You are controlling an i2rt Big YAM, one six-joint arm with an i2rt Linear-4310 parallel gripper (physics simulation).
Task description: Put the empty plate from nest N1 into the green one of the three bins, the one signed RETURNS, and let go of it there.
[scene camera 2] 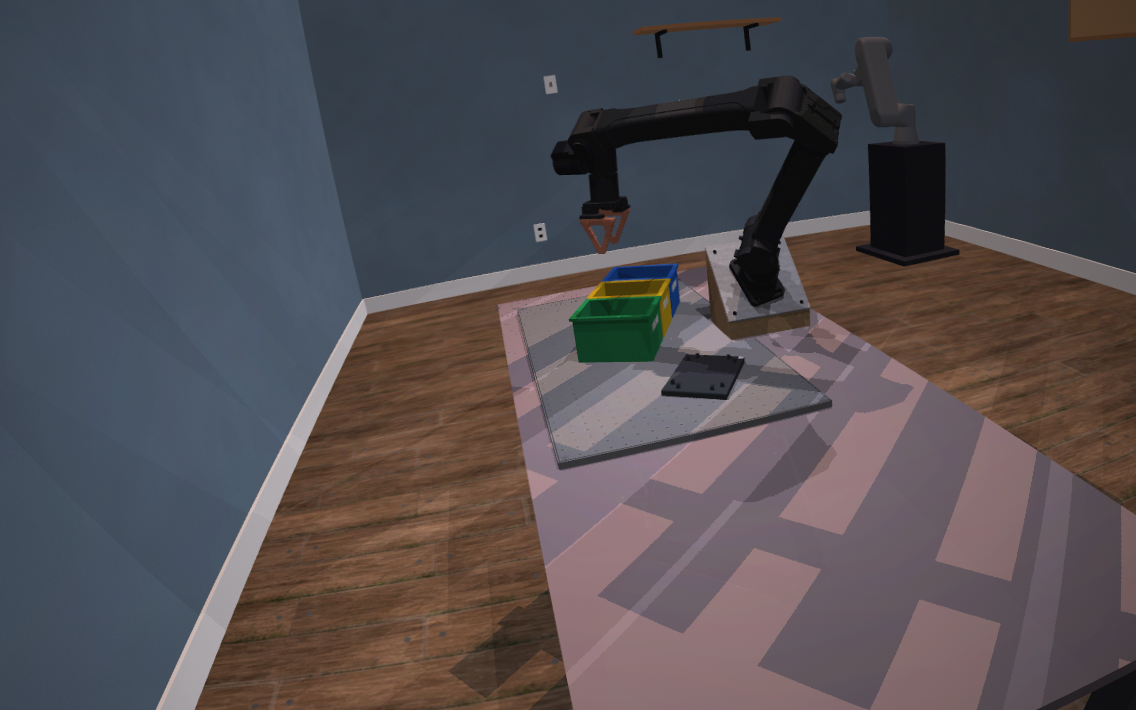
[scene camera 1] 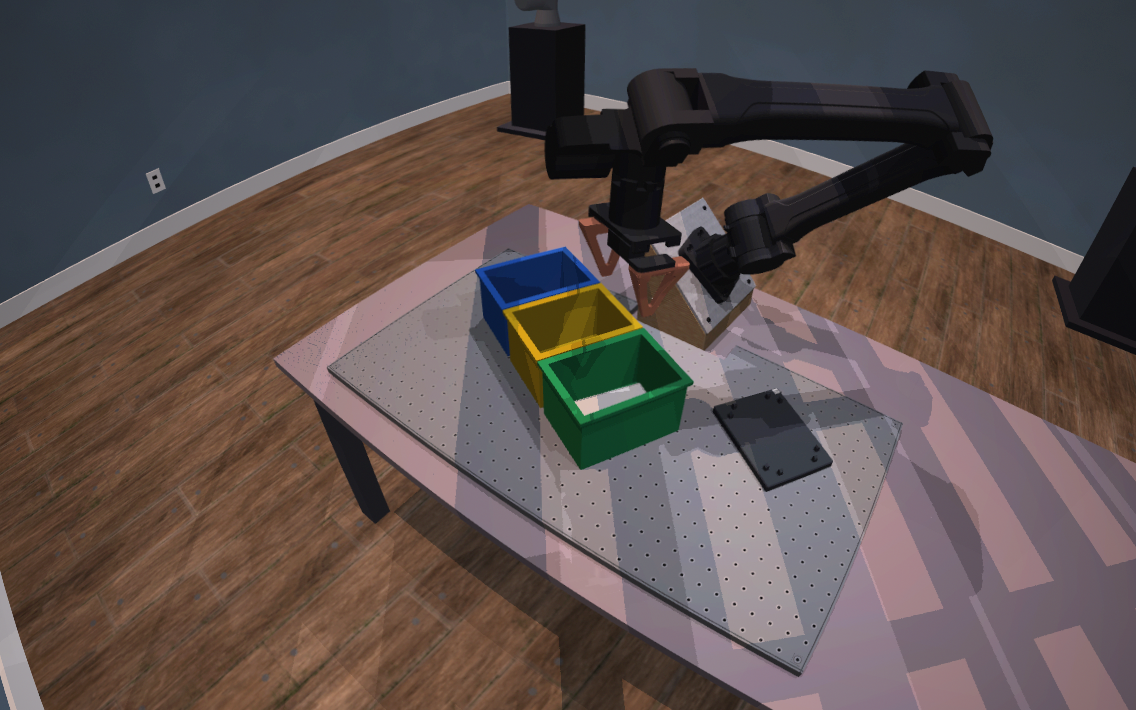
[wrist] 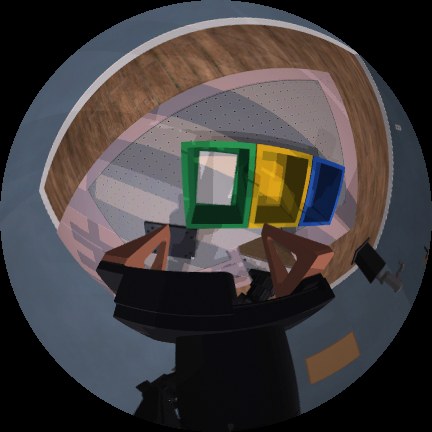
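Observation:
The pale, flat plate (scene camera 1: 609, 398) (wrist: 216, 177) lies inside the green bin (scene camera 1: 632, 437) (scene camera 2: 617, 341) (wrist: 185, 185), apparently flat on its floor; the bin's wall hides it in scene camera 2. My gripper (scene camera 1: 626, 291) (scene camera 2: 609, 246) (wrist: 216, 228) is open and empty, its copper-coloured fingers wide apart. It hangs above the bins, clear of their rims and apart from the plate. A dark nest plate with small pegs (scene camera 1: 772, 439) (scene camera 2: 703, 376) stands beside the green bin and holds no plate. Its N1 label and the RETURNS sign cannot be read.
The yellow bin (scene camera 1: 526, 368) (wrist: 285, 149) adjoins the green bin, with the blue bin (scene camera 1: 494, 319) (wrist: 338, 192) beyond it in the same row. They stand on a perforated board (scene camera 1: 686, 535) (scene camera 2: 586, 431). The arm's slanted base block (scene camera 1: 718, 326) (scene camera 2: 766, 324) stands behind the bins.

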